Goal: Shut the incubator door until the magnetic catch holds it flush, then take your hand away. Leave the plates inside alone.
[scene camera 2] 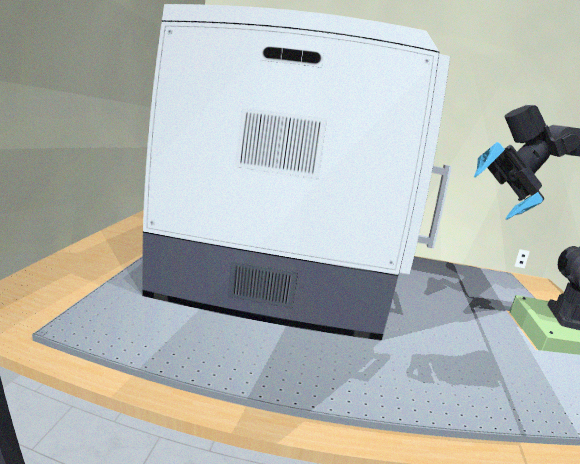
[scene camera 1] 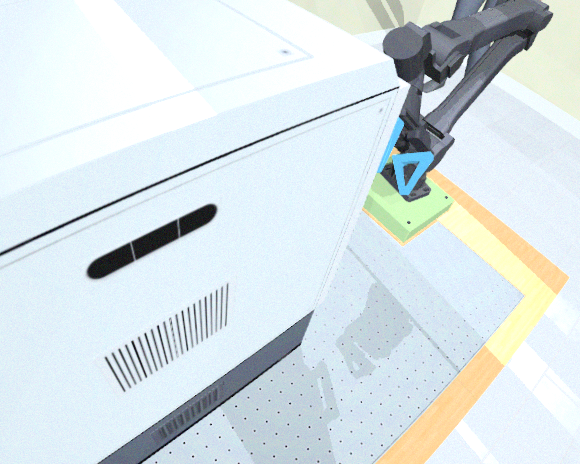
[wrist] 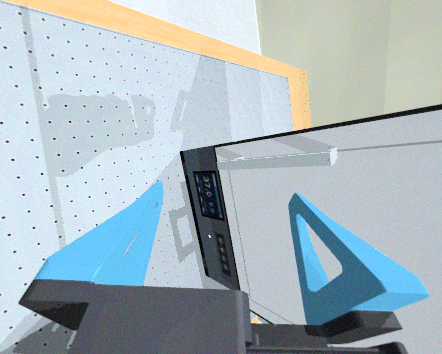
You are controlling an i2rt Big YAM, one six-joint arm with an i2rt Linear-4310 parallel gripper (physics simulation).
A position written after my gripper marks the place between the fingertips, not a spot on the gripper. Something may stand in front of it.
My gripper (scene camera 2: pixel 492 197) is open and holds nothing. I also see an incubator (wrist: pixel 369 175).
My gripper shows as well in scene camera 1 (scene camera 1: pixel 391 184) and in the wrist view (wrist: pixel 228 192).
